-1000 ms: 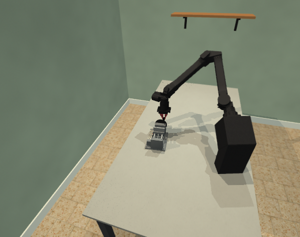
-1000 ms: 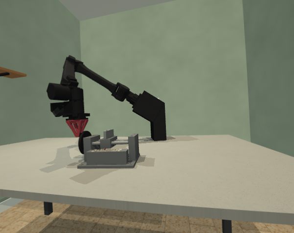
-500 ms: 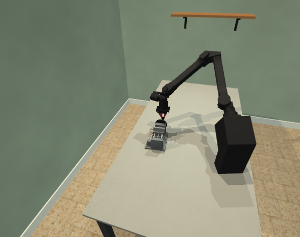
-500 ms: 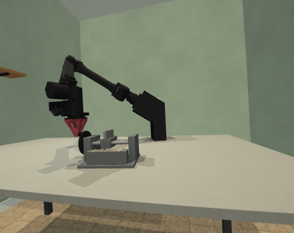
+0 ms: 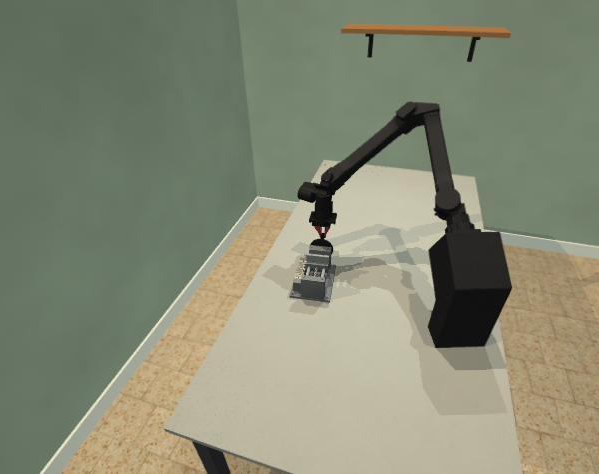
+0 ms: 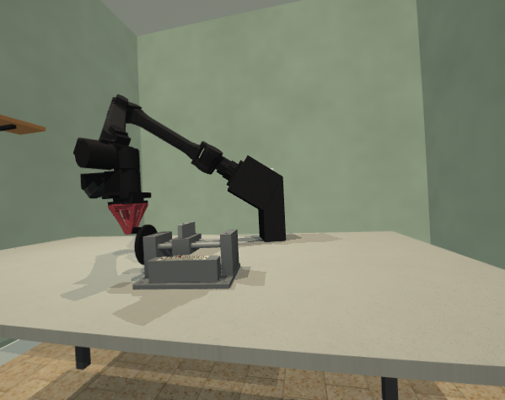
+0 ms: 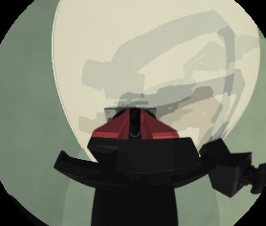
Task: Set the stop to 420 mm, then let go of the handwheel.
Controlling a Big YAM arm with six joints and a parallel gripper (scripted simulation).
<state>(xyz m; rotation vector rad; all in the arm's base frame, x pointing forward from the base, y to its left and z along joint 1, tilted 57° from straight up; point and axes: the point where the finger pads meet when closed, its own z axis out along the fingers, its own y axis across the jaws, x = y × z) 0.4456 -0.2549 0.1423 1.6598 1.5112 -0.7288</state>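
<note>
My gripper is now 140 mm to the right of the sliding stop block, 30 mm short of it and 20 mm above it.
</note>
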